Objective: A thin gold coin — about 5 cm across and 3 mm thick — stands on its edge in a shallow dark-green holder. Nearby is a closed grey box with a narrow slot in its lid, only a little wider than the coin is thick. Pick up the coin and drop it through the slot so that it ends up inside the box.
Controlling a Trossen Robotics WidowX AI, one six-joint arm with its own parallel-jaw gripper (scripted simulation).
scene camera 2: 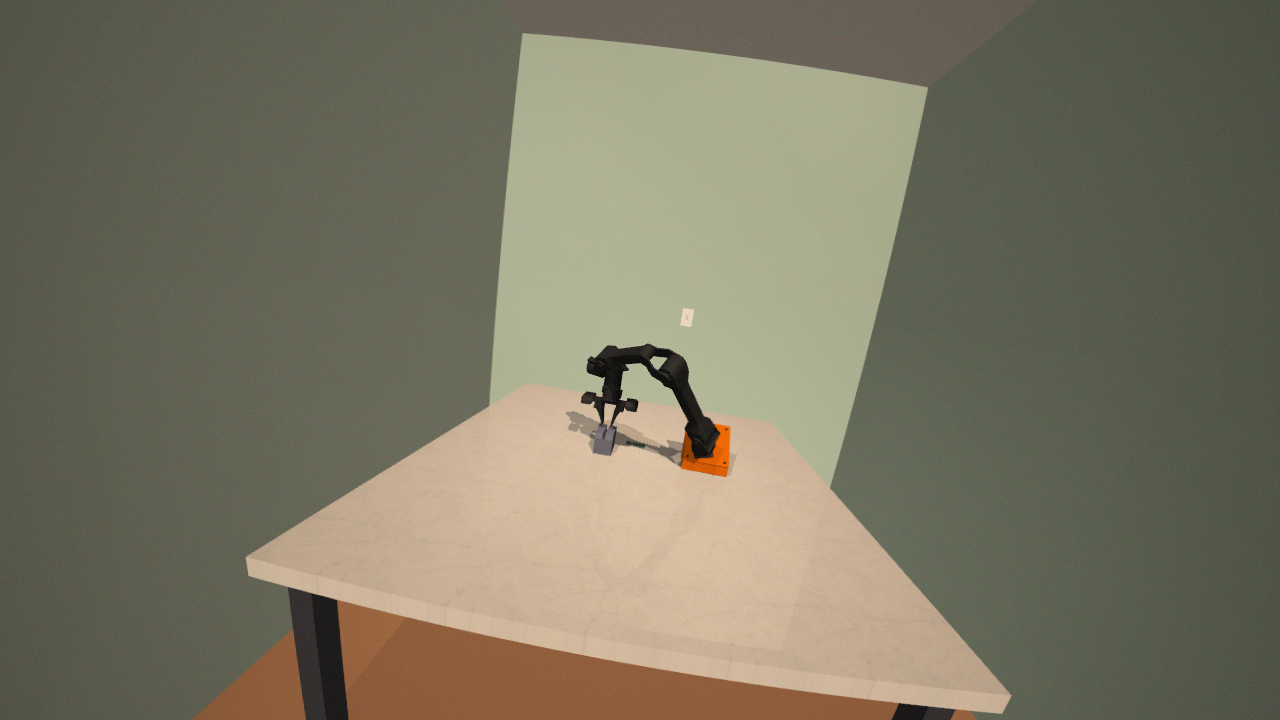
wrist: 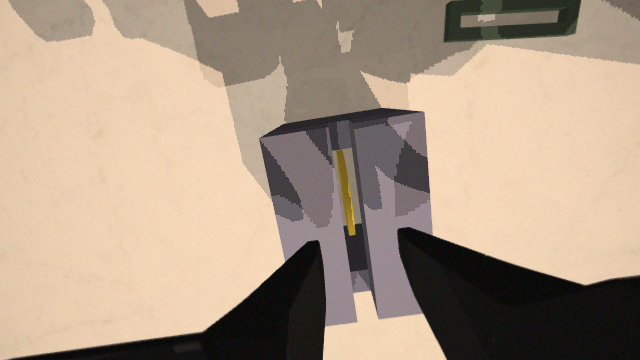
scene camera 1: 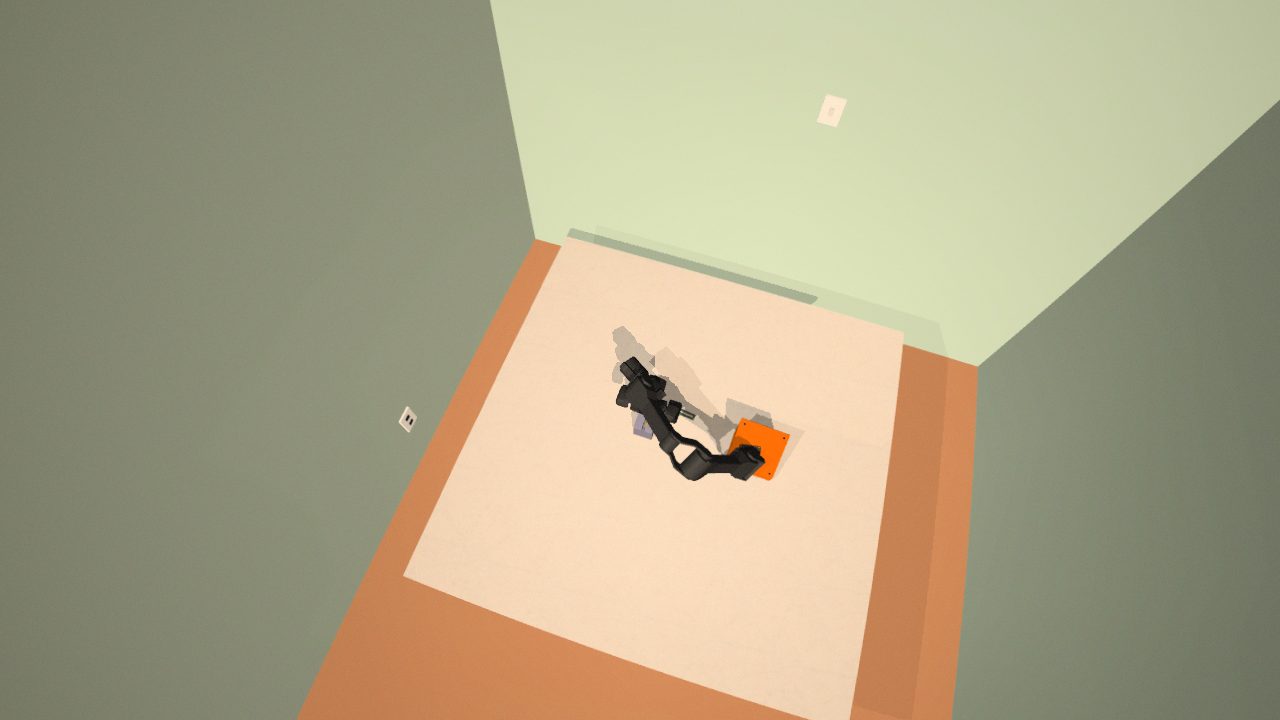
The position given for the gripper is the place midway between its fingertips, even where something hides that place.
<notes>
In view: the gripper [scene camera 2: 607, 425].
The gripper also shows in the wrist view [wrist: 359, 246].
</notes>
